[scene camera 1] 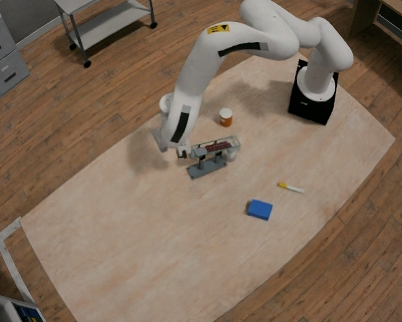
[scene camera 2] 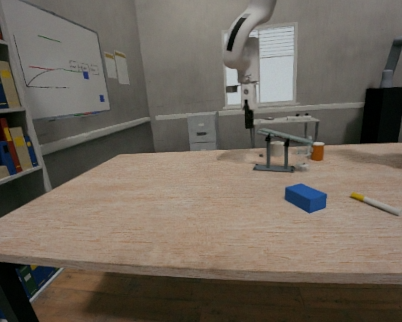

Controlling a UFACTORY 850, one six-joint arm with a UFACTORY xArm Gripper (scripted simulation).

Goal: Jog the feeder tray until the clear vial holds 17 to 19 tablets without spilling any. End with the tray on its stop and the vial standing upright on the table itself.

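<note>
What I see here is a blue block (scene camera 2: 304,197).
</note>
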